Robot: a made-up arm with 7 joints. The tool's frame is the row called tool. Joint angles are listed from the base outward.
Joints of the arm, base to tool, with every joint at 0 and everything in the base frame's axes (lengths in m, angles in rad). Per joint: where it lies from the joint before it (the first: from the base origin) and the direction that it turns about. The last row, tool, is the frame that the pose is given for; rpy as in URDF.
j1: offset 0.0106 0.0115 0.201 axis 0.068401 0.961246 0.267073
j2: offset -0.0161 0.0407 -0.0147 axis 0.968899 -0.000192 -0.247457
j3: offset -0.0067 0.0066 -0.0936 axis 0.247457 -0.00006 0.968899
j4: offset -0.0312 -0.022 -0.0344 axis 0.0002 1 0.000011
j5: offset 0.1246 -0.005 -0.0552 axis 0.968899 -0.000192 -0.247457
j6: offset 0.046 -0.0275 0.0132 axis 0.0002 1 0.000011
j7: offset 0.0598 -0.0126 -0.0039 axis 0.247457 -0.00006 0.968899
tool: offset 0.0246 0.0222 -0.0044 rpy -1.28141 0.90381 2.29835
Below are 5 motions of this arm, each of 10 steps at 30 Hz.
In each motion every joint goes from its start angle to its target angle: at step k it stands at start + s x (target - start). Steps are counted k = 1, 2, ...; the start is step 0. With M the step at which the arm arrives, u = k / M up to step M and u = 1 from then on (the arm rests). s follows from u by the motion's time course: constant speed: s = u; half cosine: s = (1 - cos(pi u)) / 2; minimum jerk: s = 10 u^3 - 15 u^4 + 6 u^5.
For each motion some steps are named. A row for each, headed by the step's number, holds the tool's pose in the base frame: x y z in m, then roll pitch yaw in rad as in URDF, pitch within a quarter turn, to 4 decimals.
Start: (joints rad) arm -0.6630 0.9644 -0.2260 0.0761 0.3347 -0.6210 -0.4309
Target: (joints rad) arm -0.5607 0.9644 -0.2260 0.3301 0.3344 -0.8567 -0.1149
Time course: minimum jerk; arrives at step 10
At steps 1, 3, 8, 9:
1: 0.2725 0.0192 0.1120 -1.9300 -0.4169 0.8097
3: 0.2722 0.0266 0.1049 -1.9573 -0.3942 0.8274
8: 0.2627 0.0655 0.0690 -2.0878 -0.2694 0.9188
9: 0.2617 0.0680 0.0668 -2.0957 -0.2609 0.9247

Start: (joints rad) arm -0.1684 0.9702 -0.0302 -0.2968 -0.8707 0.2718 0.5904
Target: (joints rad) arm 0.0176 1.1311 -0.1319 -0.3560 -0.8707 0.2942 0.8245
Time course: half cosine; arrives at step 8
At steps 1, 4, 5, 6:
1: 0.2230 0.0868 0.1096 -1.5942 0.8048 2.3408
4: 0.2062 0.0874 0.0923 -1.6033 0.6662 2.4043
5: 0.1986 0.0876 0.0856 -1.6120 0.6086 2.4256
6: 0.1920 0.0879 0.0802 -1.6211 0.5598 2.4419

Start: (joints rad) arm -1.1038 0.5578 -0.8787 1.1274 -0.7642 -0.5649 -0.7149
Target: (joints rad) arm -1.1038 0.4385 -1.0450 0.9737 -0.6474 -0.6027 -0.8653
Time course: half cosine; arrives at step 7
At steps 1, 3, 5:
1: 0.3573 0.0537 0.0396 -1.6053 0.6629 1.0659
3: 0.3475 0.0216 0.0336 -1.5663 0.6421 0.9168
5: 0.3301 -0.0166 0.0267 -1.5199 0.6218 0.7275

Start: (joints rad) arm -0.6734 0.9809 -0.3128 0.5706 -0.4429 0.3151 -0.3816
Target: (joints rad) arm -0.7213 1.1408 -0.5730 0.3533 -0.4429 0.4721 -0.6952
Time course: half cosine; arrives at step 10
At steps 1, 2, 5, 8, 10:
1: 0.3118 0.1770 0.0357 -1.2296 0.3340 2.0684
2: 0.3117 0.1745 0.0359 -1.2114 0.3200 2.0459
5: 0.3084 0.1608 0.0345 -1.0923 0.2440 1.9279
8: 0.3008 0.1490 0.0297 -0.9496 0.1769 1.8260
10: 0.2983 0.1466 0.0282 -0.9129 0.1627 1.8042

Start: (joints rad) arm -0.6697 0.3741 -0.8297 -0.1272 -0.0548 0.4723 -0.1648
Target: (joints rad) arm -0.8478 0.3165 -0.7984 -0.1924 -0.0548 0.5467 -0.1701
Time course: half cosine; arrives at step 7
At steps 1, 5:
1: 0.1897 -0.1240 0.0586 -1.4710 0.4624 1.0975
5: 0.1955 -0.1383 0.0989 -1.6181 0.4459 0.9945

